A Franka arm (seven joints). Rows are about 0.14 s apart.
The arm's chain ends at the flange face. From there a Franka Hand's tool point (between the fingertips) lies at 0.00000 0.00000 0.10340 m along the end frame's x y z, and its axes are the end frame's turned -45 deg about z.
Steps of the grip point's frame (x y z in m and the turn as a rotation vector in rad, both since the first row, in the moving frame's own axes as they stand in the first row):
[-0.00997 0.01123 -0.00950 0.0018 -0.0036 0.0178]
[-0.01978 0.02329 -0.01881 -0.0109 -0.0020 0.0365]
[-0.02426 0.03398 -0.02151 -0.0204 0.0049 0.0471]
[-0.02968 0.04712 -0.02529 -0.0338 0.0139 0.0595]
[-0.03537 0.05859 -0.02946 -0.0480 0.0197 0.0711]
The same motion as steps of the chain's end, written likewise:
[0.00129 0.01486 -0.00950 -0.0013 -0.0038 0.0178]
[0.00185 0.02950 -0.01880 -0.0091 0.0063 0.0365]
[0.00505 0.04001 -0.02149 -0.0110 0.0179 0.0471]
[0.00889 0.05275 -0.02522 -0.0141 0.0337 0.0595]
[0.01155 0.06420 -0.02932 -0.0200 0.0479 0.0711]

